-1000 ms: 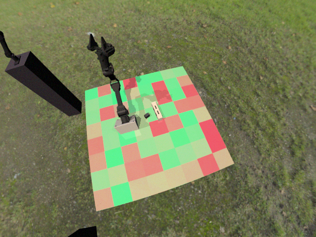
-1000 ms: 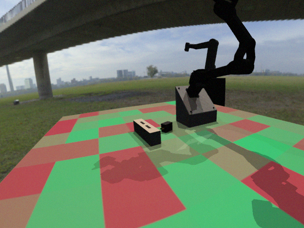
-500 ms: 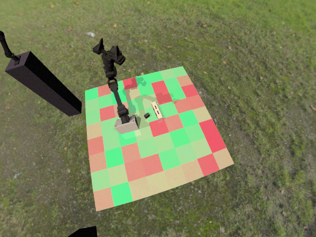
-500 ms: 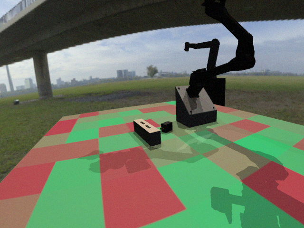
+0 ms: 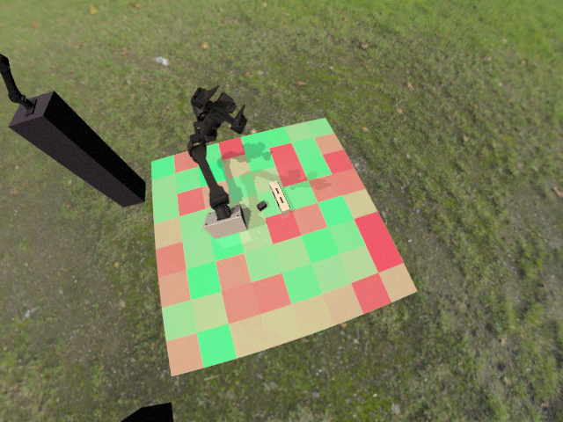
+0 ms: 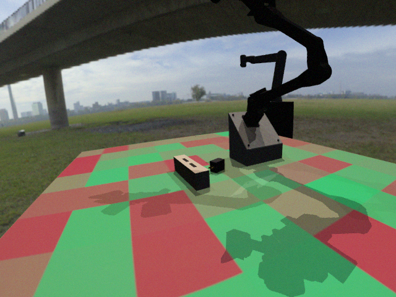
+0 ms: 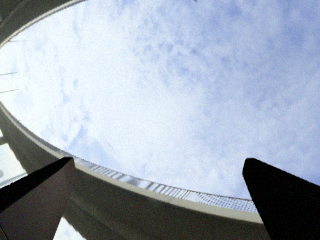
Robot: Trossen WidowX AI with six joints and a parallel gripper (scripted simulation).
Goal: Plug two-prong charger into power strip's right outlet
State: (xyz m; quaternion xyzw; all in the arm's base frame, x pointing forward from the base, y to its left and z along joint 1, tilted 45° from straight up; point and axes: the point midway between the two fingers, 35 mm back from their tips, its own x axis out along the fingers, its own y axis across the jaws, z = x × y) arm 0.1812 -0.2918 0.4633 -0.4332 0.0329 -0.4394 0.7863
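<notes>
Now: gripper tip 40 mm short of the charger, 20 mm to the left of it and 710 mm above it.
</notes>
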